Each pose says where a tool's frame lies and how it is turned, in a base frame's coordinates. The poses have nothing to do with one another.
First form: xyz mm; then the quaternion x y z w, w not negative.
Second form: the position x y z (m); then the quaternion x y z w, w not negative. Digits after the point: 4 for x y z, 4 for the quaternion.
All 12 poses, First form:
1: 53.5 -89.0 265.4 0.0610 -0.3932 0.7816 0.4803
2: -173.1 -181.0 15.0 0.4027 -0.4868 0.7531 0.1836
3: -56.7 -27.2 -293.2 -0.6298 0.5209 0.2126 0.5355
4: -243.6 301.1 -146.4 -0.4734 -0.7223 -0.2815 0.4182
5: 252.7 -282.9 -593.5 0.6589 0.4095 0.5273 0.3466
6: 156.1 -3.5 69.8 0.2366 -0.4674 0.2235 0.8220
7: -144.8 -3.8 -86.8 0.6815 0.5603 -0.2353 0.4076
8: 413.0 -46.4 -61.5 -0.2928 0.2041 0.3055 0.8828
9: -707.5 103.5 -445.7 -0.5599 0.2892 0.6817 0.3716
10: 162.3 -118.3 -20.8 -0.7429 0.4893 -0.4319 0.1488
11: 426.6 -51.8 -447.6 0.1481 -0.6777 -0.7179 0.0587
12: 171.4 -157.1 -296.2 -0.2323 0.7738 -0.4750 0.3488
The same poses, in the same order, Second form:
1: 0.0535 -0.0890 0.2654 0.0610 -0.3932 0.7816 0.4803
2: -0.1731 -0.1810 0.0150 0.4027 -0.4868 0.7531 0.1836
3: -0.0567 -0.0272 -0.2932 -0.6298 0.5209 0.2126 0.5355
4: -0.2436 0.3011 -0.1464 -0.4734 -0.7223 -0.2815 0.4182
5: 0.2527 -0.2829 -0.5935 0.6589 0.4095 0.5273 0.3466
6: 0.1561 -0.0035 0.0698 0.2366 -0.4674 0.2235 0.8220
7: -0.1448 -0.0038 -0.0868 0.6815 0.5603 -0.2353 0.4076
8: 0.4130 -0.0464 -0.0615 -0.2928 0.2041 0.3055 0.8828
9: -0.7075 0.1035 -0.4457 -0.5599 0.2892 0.6817 0.3716
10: 0.1623 -0.1183 -0.0208 -0.7429 0.4893 -0.4319 0.1488
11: 0.4266 -0.0518 -0.4476 0.1481 -0.6777 -0.7179 0.0587
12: 0.1714 -0.1571 -0.2962 -0.2323 0.7738 -0.4750 0.3488
